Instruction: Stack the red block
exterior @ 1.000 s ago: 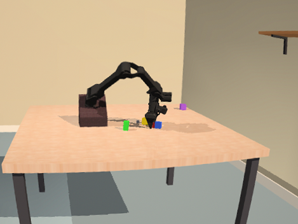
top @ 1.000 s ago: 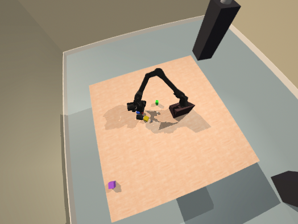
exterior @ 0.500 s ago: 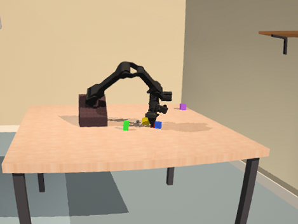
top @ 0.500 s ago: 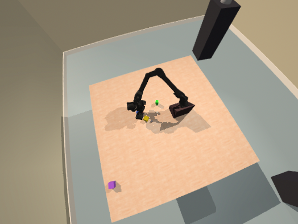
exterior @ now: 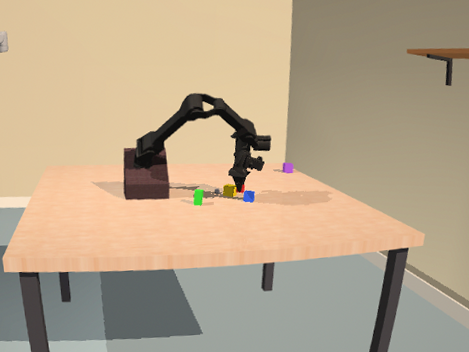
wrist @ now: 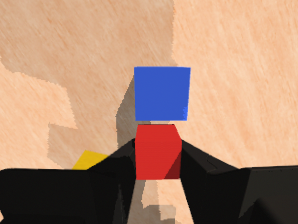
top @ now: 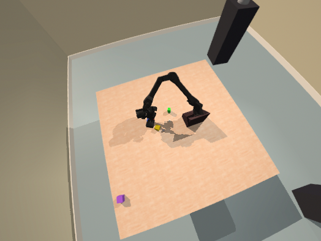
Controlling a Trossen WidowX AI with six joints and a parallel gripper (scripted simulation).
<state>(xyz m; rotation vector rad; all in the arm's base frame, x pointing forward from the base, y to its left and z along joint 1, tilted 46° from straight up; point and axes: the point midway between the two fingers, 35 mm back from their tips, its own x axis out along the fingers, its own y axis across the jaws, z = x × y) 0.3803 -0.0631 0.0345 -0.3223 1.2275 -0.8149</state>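
Right now my gripper tip is 3 cm short of the blue block, 2 cm to the left of it and 2 cm above it. Also, from my gripper tip: red block: 1 cm above; then purple block: 36 cm ahead, 55 cm to the left, 1 cm below; then yellow block: 3 cm behind, 7 cm to the left, 2 cm below.
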